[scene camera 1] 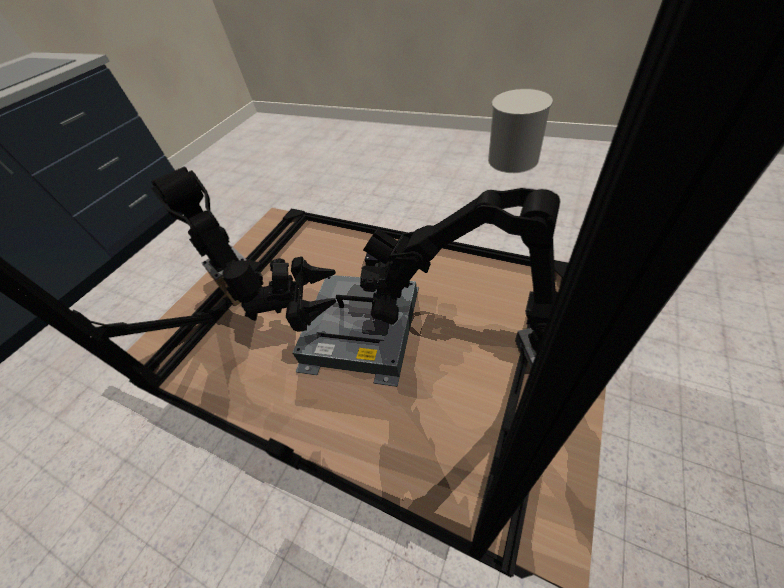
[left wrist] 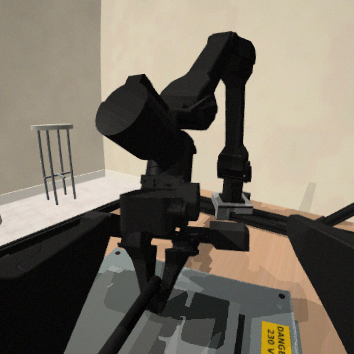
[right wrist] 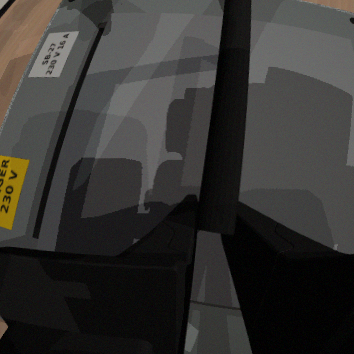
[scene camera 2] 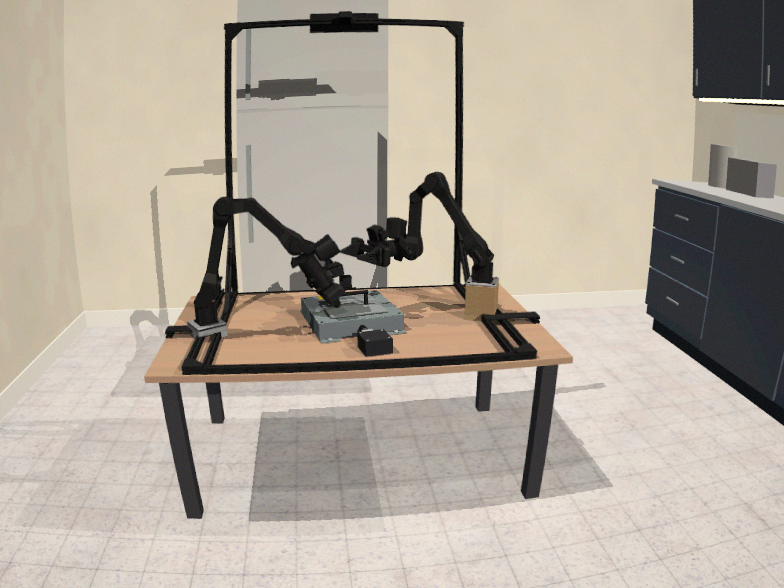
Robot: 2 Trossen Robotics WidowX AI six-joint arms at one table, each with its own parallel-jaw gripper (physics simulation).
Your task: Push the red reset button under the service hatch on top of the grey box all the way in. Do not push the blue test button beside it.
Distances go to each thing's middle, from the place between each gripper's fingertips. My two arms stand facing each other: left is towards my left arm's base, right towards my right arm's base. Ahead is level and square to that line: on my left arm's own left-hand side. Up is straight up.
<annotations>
Now: left hand 130 mm above the service hatch (scene camera 1: pixel 350 316) and 60 mm short of it.
The service hatch lies 4 cm to the left of my right hand and 2 cm above it.
</annotations>
